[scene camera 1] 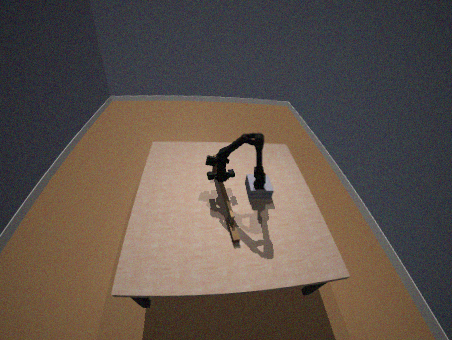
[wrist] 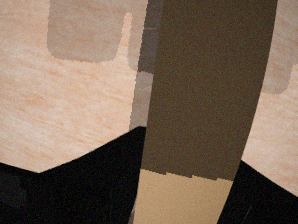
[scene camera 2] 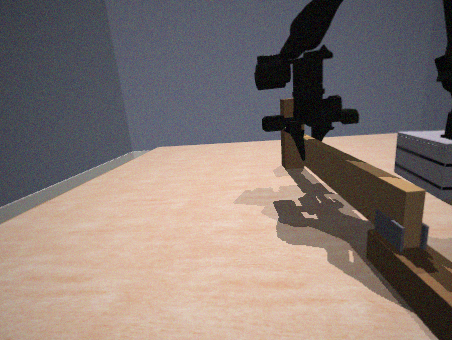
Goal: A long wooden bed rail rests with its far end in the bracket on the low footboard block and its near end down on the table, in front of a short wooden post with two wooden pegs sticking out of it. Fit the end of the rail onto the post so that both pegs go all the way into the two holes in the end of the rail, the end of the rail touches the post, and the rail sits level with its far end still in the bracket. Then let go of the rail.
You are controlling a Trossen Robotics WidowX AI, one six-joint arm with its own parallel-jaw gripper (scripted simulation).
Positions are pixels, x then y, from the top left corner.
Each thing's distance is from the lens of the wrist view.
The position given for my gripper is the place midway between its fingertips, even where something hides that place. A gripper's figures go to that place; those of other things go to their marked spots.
my gripper point(wrist: 170, 141): 10 cm
wooden rail point(wrist: 209, 72): 4 cm
